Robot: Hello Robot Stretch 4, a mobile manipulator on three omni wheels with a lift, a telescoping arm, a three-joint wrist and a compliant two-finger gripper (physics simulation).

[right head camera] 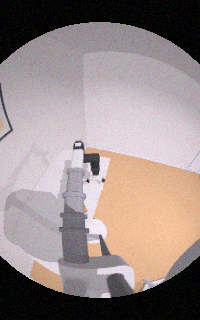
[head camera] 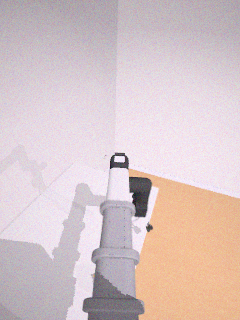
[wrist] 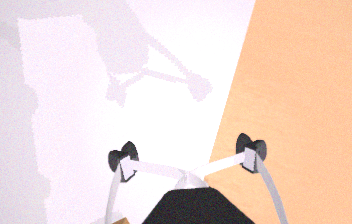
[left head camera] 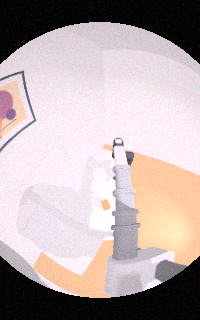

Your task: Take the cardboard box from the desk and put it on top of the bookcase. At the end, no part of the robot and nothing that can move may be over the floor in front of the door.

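Frame: origin at the robot's base, x ahead, y left, z up, level; millimetres.
Seen in the pictures: gripper, fingertip midpoint: point(right head camera: 95, 181) point(head camera: 134, 229) point(wrist: 186, 150); robot's base, link origin: point(right head camera: 92, 230).
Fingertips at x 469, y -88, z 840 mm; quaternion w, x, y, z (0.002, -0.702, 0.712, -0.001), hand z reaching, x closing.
Offsets run from my fingertips to a thing's middle. "spot": to the spot under its first point. Level surfaces: height alone.
The cardboard box, a small orange-brown block {dx -208, dy +137, dz -123 mm} point(left head camera: 105, 204) point(right head camera: 85, 210), lies on the white desk {dz -148 mm} point(head camera: 60, 200) point(left head camera: 97, 220) point(wrist: 70, 125), beside and below the extended arm. The arm partly hides it in the right head view. A brown corner {spot: dx -158, dy +133, dz -137 mm} point(wrist: 121, 221) shows at the bottom edge of the wrist view, left of the gripper body. My gripper point(right head camera: 95, 180) point(wrist: 186, 150) is open with nothing between its fingertips, above the desk's right edge and farther out than the box. The bookcase cannot be made out in these views.
The telescoping arm point(head camera: 117, 225) point(left head camera: 123, 200) point(right head camera: 74, 205) reaches out over the desk and casts shadows on it. Orange floor {dz -868 mm} point(head camera: 200, 250) lies to the right. Walls meet in a corner behind the desk. A framed picture point(left head camera: 11, 110) hangs on the left wall.
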